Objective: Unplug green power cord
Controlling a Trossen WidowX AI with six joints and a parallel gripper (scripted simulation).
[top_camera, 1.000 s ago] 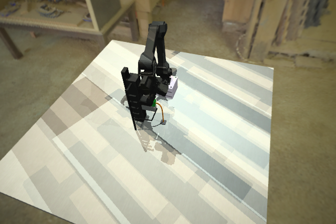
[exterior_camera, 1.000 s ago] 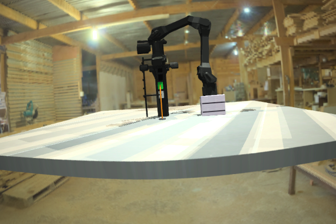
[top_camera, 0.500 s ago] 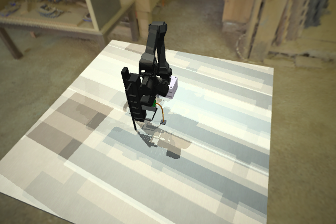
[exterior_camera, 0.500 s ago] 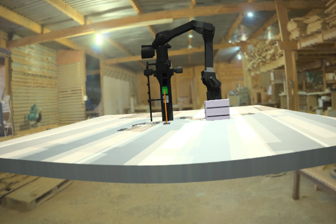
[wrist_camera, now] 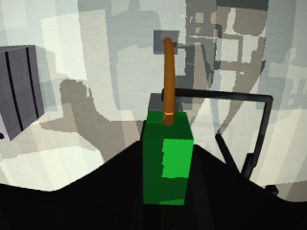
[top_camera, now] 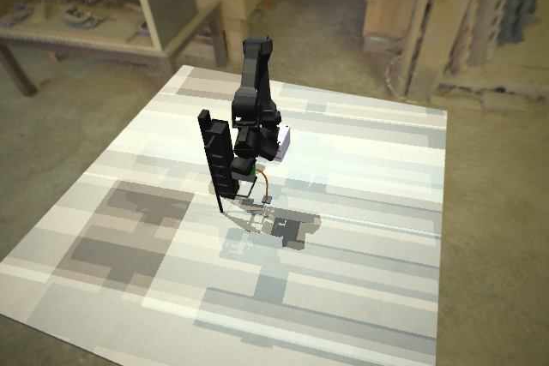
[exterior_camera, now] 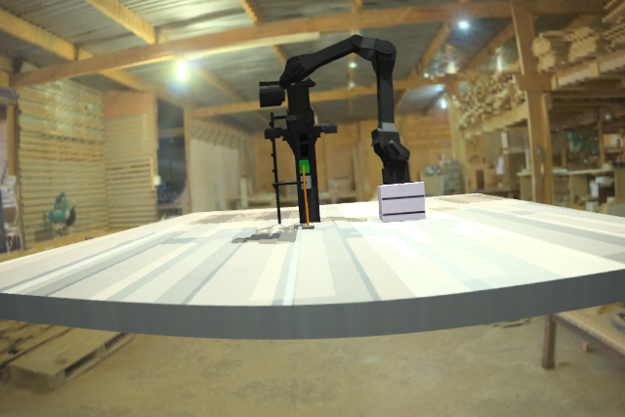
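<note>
Now: the green plug 3 cm to the right of my gripper tip.
</note>
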